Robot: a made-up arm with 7 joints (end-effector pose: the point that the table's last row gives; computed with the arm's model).
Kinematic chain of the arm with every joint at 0, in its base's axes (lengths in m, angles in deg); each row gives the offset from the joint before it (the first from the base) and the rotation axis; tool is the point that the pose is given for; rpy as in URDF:
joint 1: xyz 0 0 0.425 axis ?
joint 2: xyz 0 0 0 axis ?
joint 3: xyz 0 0 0.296 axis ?
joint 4: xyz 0.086 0 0 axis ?
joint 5: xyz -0.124 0 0.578 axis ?
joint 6: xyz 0 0 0 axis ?
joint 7: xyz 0.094 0 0 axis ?
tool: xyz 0 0 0 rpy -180 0 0
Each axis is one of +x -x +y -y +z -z.
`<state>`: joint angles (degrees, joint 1 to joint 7).
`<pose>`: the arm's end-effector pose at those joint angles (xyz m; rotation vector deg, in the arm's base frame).
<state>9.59 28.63 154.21 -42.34 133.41 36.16 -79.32</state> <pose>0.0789 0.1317 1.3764 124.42 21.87 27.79</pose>
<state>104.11 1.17 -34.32 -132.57 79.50 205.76 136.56</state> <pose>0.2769 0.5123 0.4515 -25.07 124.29 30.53</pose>
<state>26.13 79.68 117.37 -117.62 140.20 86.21 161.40</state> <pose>-0.2572 0.6047 0.7813 -25.61 25.10 -43.48</pose>
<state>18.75 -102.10 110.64 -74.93 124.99 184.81 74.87</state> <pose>-0.6398 0.4224 0.1748 -109.07 -15.16 26.98</pose>
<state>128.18 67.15 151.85 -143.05 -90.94 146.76 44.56</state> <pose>0.0498 -0.3805 0.8644 75.65 -63.18 47.43</pose>
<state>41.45 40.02 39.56 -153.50 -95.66 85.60 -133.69</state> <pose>-0.1036 0.3237 -0.0156 -120.47 59.15 -89.65</pose>
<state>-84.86 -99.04 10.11 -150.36 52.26 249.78 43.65</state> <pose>0.0529 0.0178 0.8794 -55.09 -2.44 156.64</pose>
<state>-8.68 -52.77 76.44 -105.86 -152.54 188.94 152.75</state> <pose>0.0168 0.6363 0.6214 -77.92 -106.77 -115.96</pose>
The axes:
joint 1: +z
joint 2: +y
joint 3: +z
joint 4: -y
joint 5: +z
joint 6: -y
joint 7: -z

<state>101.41 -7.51 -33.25 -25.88 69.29 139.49 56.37</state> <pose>0.1723 0.0680 1.3735 -45.22 -14.01 20.92</pose>
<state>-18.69 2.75 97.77 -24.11 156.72 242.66 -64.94</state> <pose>0.0923 0.1919 1.2065 -77.75 36.41 -10.76</pose>
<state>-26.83 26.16 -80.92 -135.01 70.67 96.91 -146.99</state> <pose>-0.2518 -0.5948 0.3050 163.58 -3.17 71.03</pose>
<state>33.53 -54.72 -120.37 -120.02 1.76 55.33 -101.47</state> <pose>0.1418 -0.6198 0.1588 -76.74 -37.36 -51.72</pose>
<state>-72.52 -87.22 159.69 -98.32 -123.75 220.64 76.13</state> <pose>0.0487 0.3645 -0.1518 48.31 166.02 -46.55</pose>
